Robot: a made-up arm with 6 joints. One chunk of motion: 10 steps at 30 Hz.
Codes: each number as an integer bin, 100 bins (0 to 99) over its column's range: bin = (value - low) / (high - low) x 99, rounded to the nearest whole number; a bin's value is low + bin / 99 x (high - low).
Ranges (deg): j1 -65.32..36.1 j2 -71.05..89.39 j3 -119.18..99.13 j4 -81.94..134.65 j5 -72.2..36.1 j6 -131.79..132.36
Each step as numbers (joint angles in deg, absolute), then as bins.
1 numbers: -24.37 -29.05 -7.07 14.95 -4.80 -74.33
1 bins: 40 26 51 44 62 22
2 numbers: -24.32 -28.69 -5.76 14.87 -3.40 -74.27
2 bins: 40 26 51 44 63 22
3 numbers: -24.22 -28.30 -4.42 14.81 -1.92 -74.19
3 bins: 40 26 52 44 64 22
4 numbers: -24.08 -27.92 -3.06 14.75 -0.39 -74.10
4 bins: 40 27 53 44 66 22
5 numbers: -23.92 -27.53 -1.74 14.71 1.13 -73.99
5 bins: 40 27 53 44 67 22
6 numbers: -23.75 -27.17 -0.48 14.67 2.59 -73.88
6 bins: 41 27 54 44 68 22
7 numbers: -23.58 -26.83 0.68 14.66 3.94 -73.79
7 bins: 41 27 54 44 70 22
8 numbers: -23.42 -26.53 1.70 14.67 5.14 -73.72
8 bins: 41 27 55 44 71 22
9 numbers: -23.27 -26.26 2.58 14.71 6.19 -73.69
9 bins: 41 28 55 44 72 22
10 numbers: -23.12 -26.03 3.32 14.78 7.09 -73.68
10 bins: 41 28 56 44 72 22
